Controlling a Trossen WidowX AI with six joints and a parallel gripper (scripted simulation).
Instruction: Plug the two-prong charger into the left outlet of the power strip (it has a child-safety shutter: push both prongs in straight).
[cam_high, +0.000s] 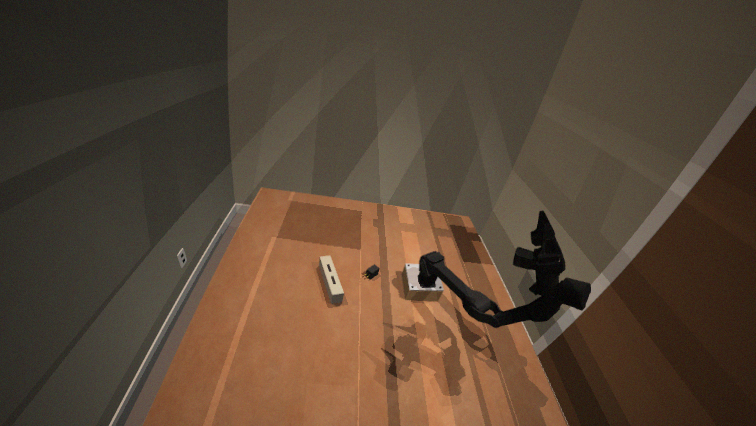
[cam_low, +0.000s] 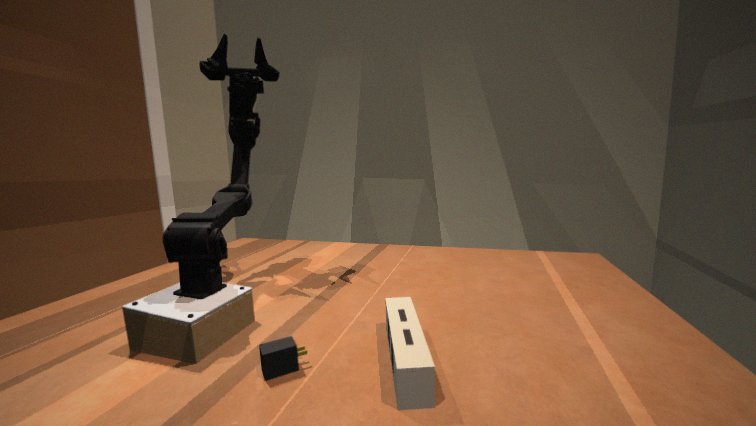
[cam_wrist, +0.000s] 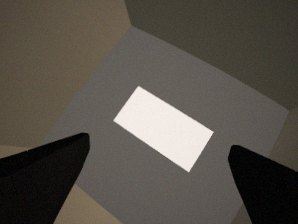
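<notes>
The black two-prong charger is 280 mm ahead of my gripper tip, 350 mm to the right of it and 590 mm below it.
</notes>
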